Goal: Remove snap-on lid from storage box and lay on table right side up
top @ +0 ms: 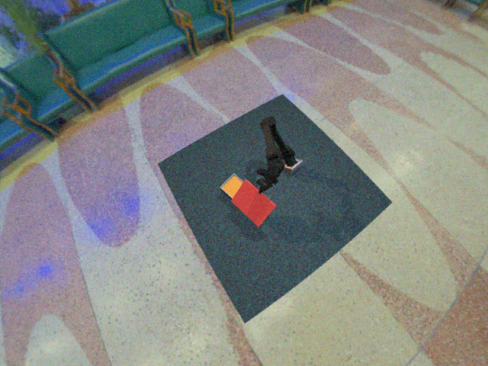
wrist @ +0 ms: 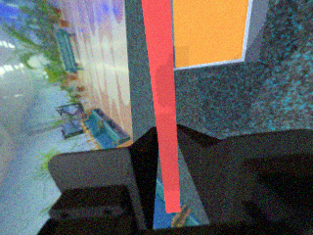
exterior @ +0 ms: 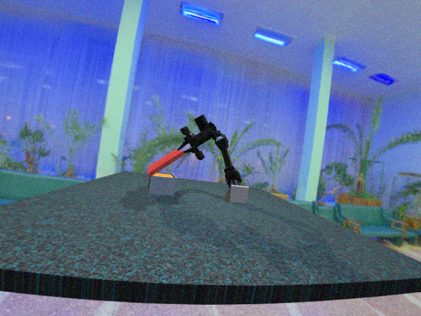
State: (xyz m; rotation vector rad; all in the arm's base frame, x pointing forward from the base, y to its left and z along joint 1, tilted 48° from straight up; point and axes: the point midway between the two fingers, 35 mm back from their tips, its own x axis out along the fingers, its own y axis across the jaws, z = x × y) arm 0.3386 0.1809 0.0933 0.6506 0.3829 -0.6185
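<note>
The red lid is 6 cm ahead of my gripper tip, 1 cm to the left of it and 5 cm below it. From my gripper tip the other things lie so: grey storage box: 7 cm ahead, 15 cm to the right, 19 cm below.
</note>
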